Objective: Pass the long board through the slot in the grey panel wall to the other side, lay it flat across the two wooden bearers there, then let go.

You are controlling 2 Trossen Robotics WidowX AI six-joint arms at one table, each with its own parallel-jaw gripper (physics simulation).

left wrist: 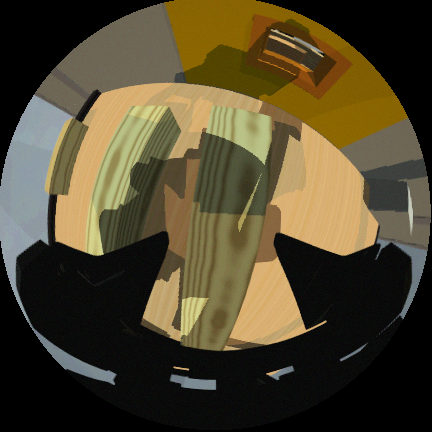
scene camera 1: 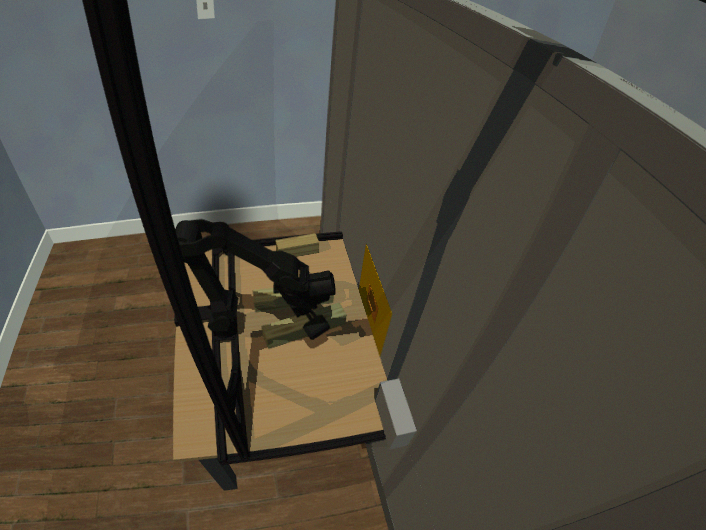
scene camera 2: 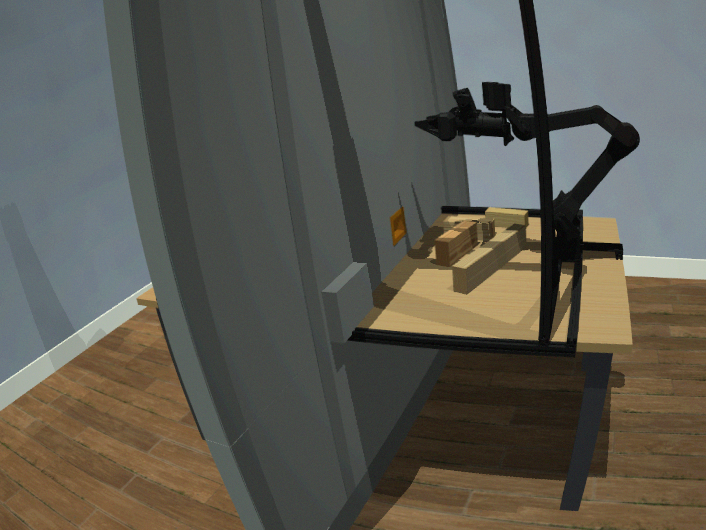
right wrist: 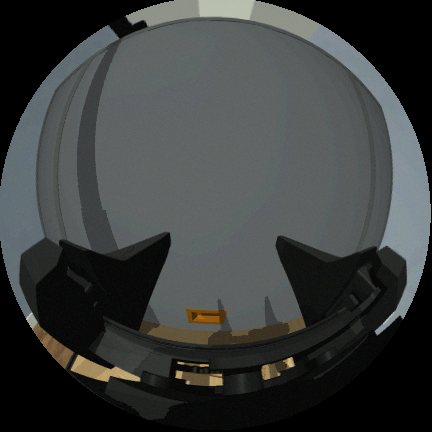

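Pixels of known places: left gripper, between the fingertips: [left wrist: 222, 238] [scene camera 1: 309, 321]; right gripper, between the fingertips: [scene camera 2: 420, 121] [right wrist: 225, 240]; left arm's base, origin of its link: [scene camera 1: 224, 331]; right arm's base, origin of its link: [scene camera 2: 568, 257].
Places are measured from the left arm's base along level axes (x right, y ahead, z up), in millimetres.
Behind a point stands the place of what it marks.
The long board [scene camera 1: 278, 335] {x 55, y 155, z 28 mm} [left wrist: 232, 195] {x 5, y 283, z 28 mm} lies low over the table, pointing toward the panel wall [scene camera 1: 513, 319] {x 462, y 431, z 585 mm} [scene camera 2: 222, 228] {x 647, y 482, z 284 mm} [right wrist: 215, 140] {x 8, y 483, z 424 mm}; whether it touches the table is hidden. My left gripper [scene camera 1: 310, 318] {x 11, y 251, z 17 mm} [left wrist: 222, 238] {x 11, y 251, z 17 mm} is open over the board, one finger at each side. The slot has an orange frame [scene camera 2: 393, 233] {x 55, y 484, z 63 mm} [left wrist: 257, 52] {x -20, y 431, z 55 mm} [right wrist: 222, 317] {x -25, y 484, z 69 mm} and sits in a yellow plate [scene camera 1: 383, 324] {x 110, y 434, z 96 mm} on scene camera 1's side. In scene camera 2, a reddish-brown bearer [scene camera 2: 446, 251] {x 48, y 611, z 19 mm} and a longer pale bearer [scene camera 2: 484, 263] {x 114, y 719, z 22 mm} lie parallel to the wall. My right gripper [scene camera 2: 420, 123] {x -2, y 565, z 326 mm} [right wrist: 225, 240] {x -2, y 565, z 326 mm} is open, high above them.
A similar greenish timber [scene camera 1: 264, 300] {x -76, y 128, z 28 mm} [left wrist: 117, 150] {x -104, y 288, z 28 mm} lies beside the board. Short blocks [scene camera 1: 297, 245] {x -296, y 258, z 31 mm} [left wrist: 70, 157] {x -293, y 263, z -5 mm} [scene camera 2: 506, 216] lie at the far table edges. Grey boxes [scene camera 1: 398, 407] {x 346, y 407, z 81 mm} [scene camera 2: 350, 302] {x 368, y 512, z 38 mm} stand against the wall, and black frame posts [scene camera 1: 136, 148] {x 380, y 32, z 798 mm} [scene camera 2: 538, 114] {x 374, y 885, z 385 mm} rise from both tables.
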